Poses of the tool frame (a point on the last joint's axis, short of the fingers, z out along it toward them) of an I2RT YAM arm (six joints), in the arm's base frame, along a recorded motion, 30 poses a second.
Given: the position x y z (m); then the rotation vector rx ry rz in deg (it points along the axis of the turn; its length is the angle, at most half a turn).
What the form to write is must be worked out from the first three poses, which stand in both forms.
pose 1, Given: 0.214, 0.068, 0.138, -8.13, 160.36, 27.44
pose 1, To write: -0.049, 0.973, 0.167, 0.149, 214, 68, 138
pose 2, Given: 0.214, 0.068, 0.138, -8.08, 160.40, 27.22
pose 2, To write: -0.049, 0.974, 0.165, 0.149, 214, 68, 138
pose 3, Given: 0.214, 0.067, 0.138, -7.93, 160.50, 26.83
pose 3, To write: -0.048, 0.974, 0.163, 0.148, 214, 67, 138
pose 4, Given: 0.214, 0.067, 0.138, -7.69, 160.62, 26.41
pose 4, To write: -0.047, 0.975, 0.160, 0.148, 214, 67, 138
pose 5, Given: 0.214, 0.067, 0.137, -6.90, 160.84, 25.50
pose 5, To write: -0.042, 0.976, 0.155, 0.148, 214, 67, 137
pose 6, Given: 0.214, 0.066, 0.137, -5.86, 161.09, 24.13
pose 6, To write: -0.036, 0.977, 0.146, 0.148, 214, 66, 137
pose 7, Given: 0.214, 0.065, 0.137, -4.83, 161.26, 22.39
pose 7, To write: -0.029, 0.979, 0.136, 0.149, 214, 65, 137
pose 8, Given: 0.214, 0.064, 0.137, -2.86, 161.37, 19.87
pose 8, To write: -0.017, 0.981, 0.121, 0.151, 214, 64, 137
